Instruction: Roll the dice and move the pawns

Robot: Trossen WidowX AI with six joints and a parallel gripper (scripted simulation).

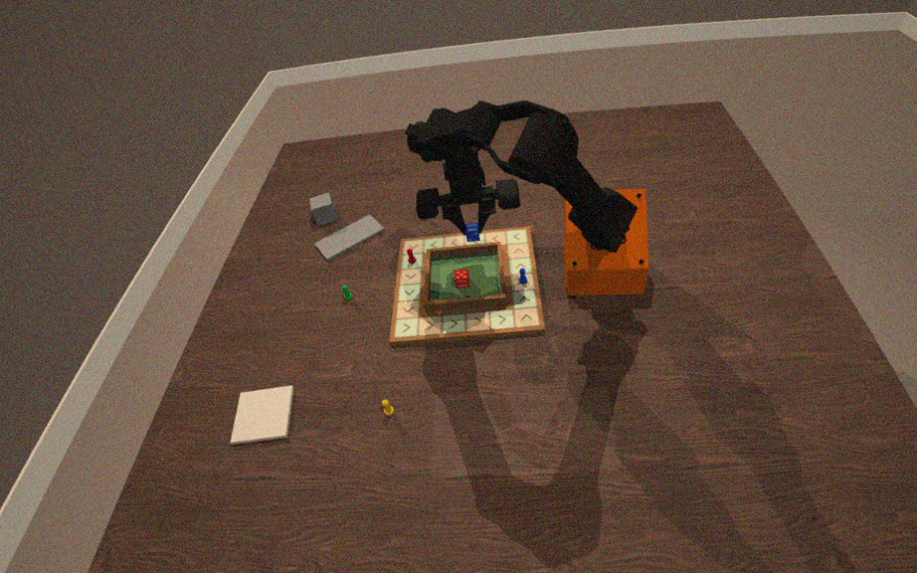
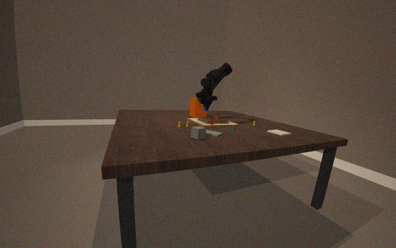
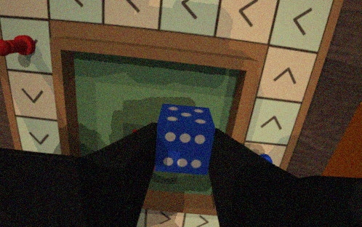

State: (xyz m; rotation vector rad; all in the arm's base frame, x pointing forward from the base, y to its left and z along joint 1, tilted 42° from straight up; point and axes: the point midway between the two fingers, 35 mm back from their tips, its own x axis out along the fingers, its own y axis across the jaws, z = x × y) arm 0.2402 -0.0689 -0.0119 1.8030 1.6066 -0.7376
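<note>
Right now my gripper tip is 14 cm short of the red pawn, 7 cm above it and 3 cm to the left of it. The rest, counted from my gripper tip: green pawn (27 cm ahead, 8 cm below, 4 cm to the left); then blue pawn (9 cm behind, 7 cm to the left, 7 cm below); then green tray (9 cm below, 4 cm to the left, 3 cm ahead).
</note>
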